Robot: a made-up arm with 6 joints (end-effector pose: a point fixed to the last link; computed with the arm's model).
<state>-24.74 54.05 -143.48 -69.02 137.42 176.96</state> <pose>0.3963 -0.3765 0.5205 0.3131 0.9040 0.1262 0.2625</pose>
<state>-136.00 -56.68 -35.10 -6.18 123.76 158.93</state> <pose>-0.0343 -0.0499 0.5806 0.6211 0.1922 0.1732 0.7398</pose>
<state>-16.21 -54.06 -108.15 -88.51 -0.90 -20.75</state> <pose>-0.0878 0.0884 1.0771 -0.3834 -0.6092 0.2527 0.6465</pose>
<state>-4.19 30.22 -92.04 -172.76 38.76 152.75</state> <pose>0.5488 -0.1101 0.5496 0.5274 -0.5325 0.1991 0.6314</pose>
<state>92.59 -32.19 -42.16 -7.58 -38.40 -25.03</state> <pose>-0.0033 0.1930 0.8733 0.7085 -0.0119 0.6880 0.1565</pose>
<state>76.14 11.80 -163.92 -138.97 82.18 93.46</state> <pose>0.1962 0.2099 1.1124 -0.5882 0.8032 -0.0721 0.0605</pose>
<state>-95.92 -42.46 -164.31 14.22 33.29 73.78</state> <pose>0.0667 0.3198 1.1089 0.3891 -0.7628 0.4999 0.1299</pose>
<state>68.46 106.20 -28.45 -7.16 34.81 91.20</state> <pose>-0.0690 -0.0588 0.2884 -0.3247 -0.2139 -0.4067 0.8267</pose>
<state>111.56 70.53 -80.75 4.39 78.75 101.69</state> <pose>-0.1497 0.2484 0.1971 0.1382 -0.2499 -0.2612 0.9221</pose>
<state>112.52 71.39 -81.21 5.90 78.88 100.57</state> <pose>-0.1557 0.2442 0.1938 0.1284 -0.2435 -0.2614 0.9251</pose>
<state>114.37 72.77 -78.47 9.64 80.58 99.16</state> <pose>-0.1597 0.2152 0.1933 0.0778 -0.2611 -0.2592 0.9266</pose>
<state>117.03 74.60 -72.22 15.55 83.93 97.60</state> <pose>-0.1591 0.1631 0.2012 -0.0120 -0.3075 -0.2553 0.9166</pose>
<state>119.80 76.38 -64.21 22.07 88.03 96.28</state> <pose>-0.1540 0.1077 0.2206 -0.1113 -0.3706 -0.2521 0.8870</pose>
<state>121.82 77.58 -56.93 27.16 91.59 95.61</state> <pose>-0.1477 0.0670 0.2445 -0.1882 -0.4289 -0.2501 0.8474</pose>
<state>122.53 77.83 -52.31 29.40 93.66 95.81</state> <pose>-0.1429 0.0470 0.2625 -0.2279 -0.4653 -0.2468 0.8190</pose>
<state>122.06 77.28 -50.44 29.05 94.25 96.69</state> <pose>-0.1393 0.0428 0.2715 -0.2370 -0.4794 -0.2415 0.8097</pose>
